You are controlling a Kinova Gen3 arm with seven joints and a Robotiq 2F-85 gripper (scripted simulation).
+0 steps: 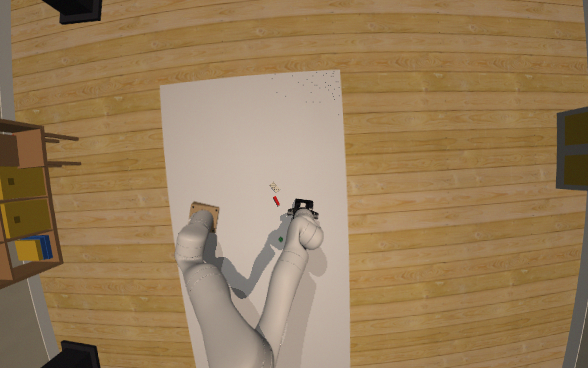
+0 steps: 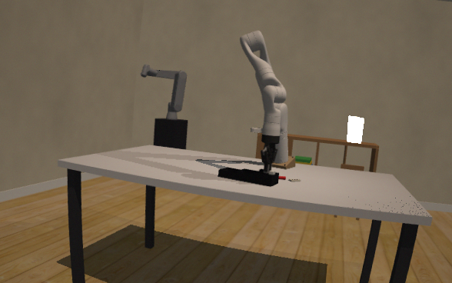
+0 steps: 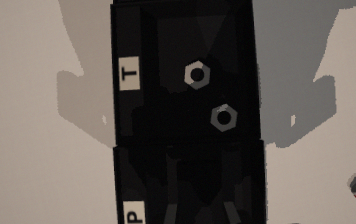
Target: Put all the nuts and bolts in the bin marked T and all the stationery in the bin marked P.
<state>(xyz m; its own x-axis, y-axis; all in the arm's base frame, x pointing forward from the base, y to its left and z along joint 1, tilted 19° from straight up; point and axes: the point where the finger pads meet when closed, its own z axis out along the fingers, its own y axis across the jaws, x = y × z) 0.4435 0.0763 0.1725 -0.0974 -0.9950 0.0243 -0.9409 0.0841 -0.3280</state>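
Right now my hand is 80 mm to the left of the black double bin and 40 mm above it. From my hand the other things lie so: domino: 130 mm behind, 100 mm to the left, 60 mm below; black eraser: 10 mm to the left, 20 mm below; red battery: 120 mm behind, 30 mm to the left, 60 mm below.
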